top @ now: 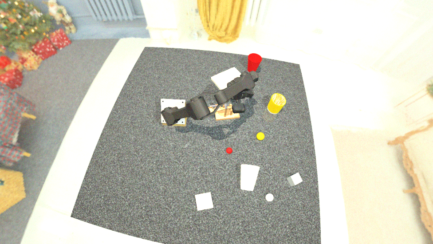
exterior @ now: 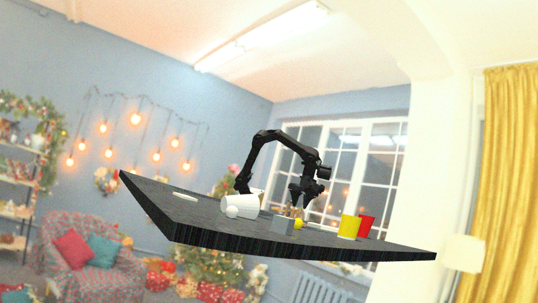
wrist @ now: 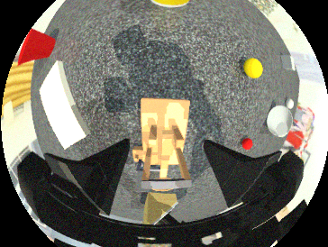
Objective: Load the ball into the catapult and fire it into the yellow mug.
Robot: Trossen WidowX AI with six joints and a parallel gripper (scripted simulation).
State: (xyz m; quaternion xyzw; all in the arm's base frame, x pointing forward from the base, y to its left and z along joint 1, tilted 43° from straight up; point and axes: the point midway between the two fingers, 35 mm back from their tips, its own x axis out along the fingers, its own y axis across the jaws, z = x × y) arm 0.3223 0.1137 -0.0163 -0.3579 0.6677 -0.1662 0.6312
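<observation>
Right now the red ball is 24 cm to the right of my gripper tip, 7 cm below it and 1 cm ahead of it. The rest, counted from my gripper tip: yellow ball: 17 cm ahead, 14 cm to the right, 6 cm below; wooden catapult: 7 cm behind, 3 cm below, 1 cm to the right; yellow mug: 26 cm ahead, 8 cm to the left, 5 cm below.
</observation>
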